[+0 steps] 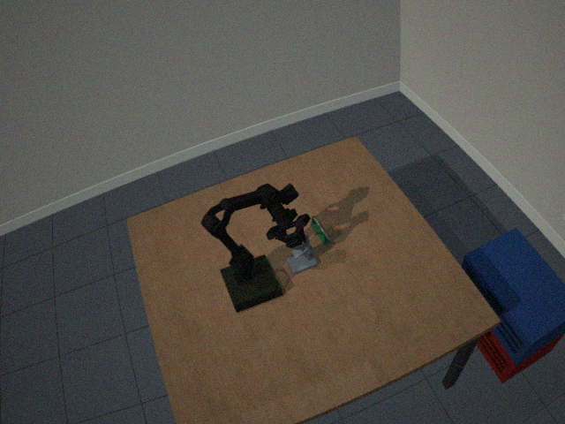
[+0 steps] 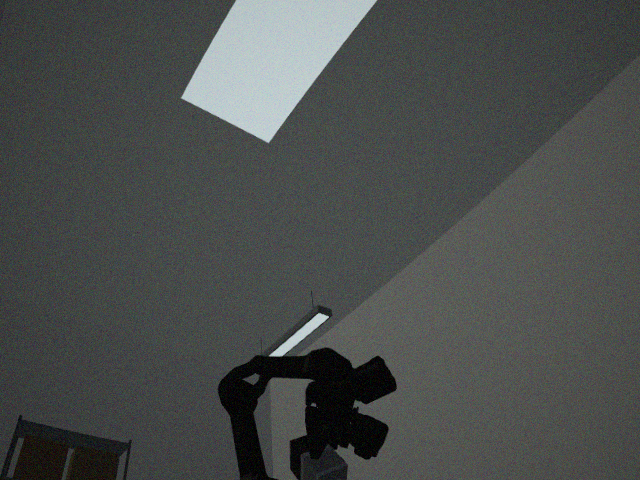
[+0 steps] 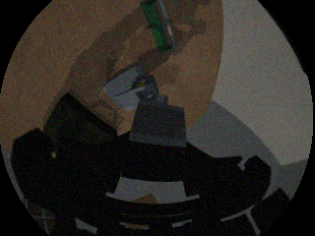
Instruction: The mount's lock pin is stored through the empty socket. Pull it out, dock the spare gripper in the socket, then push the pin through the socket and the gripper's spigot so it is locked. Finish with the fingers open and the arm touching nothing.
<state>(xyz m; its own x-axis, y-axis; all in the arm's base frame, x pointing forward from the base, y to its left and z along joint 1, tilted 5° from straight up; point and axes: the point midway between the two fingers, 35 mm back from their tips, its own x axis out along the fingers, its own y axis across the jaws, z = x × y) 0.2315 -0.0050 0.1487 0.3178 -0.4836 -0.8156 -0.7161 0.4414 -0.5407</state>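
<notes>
Now: the green pin cradle 140 mm to the left of my gripper tip, 140 mm below it and 140 mm ahead of it. The rest, counted from my gripper tip: grey mount (110 mm below, 30 mm to the left, 20 mm ahead); then spare gripper (10 mm to the left, 10 mm ahead).
</notes>
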